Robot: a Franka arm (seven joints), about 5 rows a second.
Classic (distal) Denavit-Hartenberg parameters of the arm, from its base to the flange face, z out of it. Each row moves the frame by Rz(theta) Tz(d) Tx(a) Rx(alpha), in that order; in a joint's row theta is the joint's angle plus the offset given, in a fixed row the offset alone. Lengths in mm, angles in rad.
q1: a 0  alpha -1.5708  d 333  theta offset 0
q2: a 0  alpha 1.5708  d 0  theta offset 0
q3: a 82.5  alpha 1.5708  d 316  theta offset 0
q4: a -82.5  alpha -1.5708  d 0  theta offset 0
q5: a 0  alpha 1.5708  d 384  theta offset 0
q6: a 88  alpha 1.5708  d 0  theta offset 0
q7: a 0  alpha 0  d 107  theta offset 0
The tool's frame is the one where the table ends.
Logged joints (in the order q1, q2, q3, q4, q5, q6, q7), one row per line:
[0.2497 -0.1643 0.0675 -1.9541 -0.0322 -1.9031 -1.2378]
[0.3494 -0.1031 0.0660 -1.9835 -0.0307 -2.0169 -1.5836]
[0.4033 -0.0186 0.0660 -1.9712 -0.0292 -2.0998 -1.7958]
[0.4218 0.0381 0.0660 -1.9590 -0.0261 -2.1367 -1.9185]
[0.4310 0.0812 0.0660 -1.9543 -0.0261 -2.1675 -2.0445]
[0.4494 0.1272 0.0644 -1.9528 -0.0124 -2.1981 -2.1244]
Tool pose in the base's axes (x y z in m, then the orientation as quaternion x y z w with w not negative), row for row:
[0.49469 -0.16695 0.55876 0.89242 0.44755 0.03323 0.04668]
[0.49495 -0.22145 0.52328 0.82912 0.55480 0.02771 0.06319]
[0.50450 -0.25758 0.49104 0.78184 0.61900 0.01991 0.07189]
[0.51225 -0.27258 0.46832 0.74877 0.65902 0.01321 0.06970]
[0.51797 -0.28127 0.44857 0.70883 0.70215 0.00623 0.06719]
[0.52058 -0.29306 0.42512 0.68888 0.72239 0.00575 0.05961]
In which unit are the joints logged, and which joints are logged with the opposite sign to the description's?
The joints are logged in radians. Opposite sign: q1, q3, q6.
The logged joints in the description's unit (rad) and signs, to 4 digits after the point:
[-0.2497 -0.1643 -0.0675 -1.9541 -0.0322 1.9031 -1.2378]
[-0.3494 -0.1031 -0.0660 -1.9835 -0.0307 2.0169 -1.5836]
[-0.4033 -0.0186 -0.0660 -1.9712 -0.0292 2.0998 -1.7958]
[-0.4218 0.0381 -0.0660 -1.9590 -0.0261 2.1367 -1.9185]
[-0.4310 0.0812 -0.0660 -1.9543 -0.0261 2.1675 -2.0445]
[-0.4494 0.1272 -0.0644 -1.9528 -0.0124 2.1981 -2.1244]

